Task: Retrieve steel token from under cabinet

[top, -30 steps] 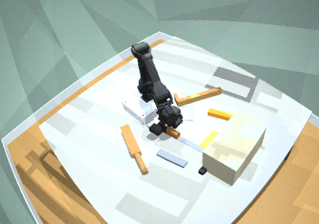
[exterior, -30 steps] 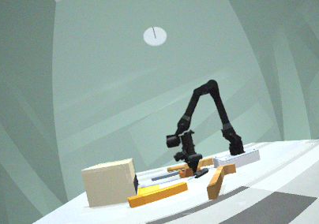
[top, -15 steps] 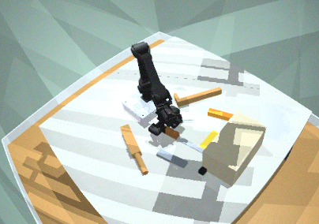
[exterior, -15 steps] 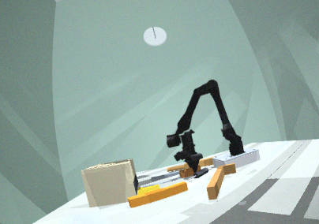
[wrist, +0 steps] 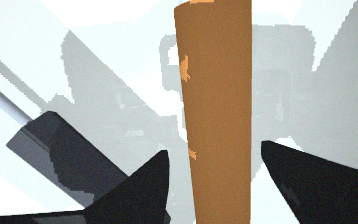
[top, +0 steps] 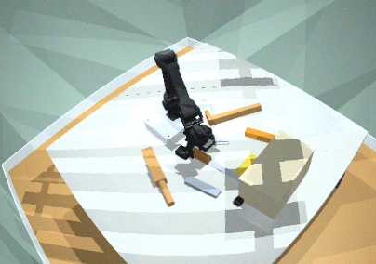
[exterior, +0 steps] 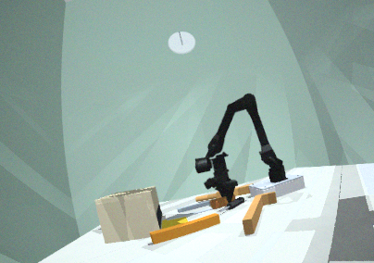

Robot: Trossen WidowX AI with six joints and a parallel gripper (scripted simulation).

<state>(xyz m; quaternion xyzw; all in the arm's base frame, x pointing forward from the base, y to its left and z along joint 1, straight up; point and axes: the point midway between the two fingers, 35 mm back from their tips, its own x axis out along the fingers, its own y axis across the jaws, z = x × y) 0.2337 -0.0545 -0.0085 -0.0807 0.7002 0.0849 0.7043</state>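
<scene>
Now: gripper tip 16 cm short of the grey flat bar and 9 cm to the left of it. Also, from my gripper tip: orange paddle 20 cm to the right, 1 cm ahead, 1 cm above; then orange bar 30 cm to the left, 16 cm ahead, 1 cm above.
</scene>
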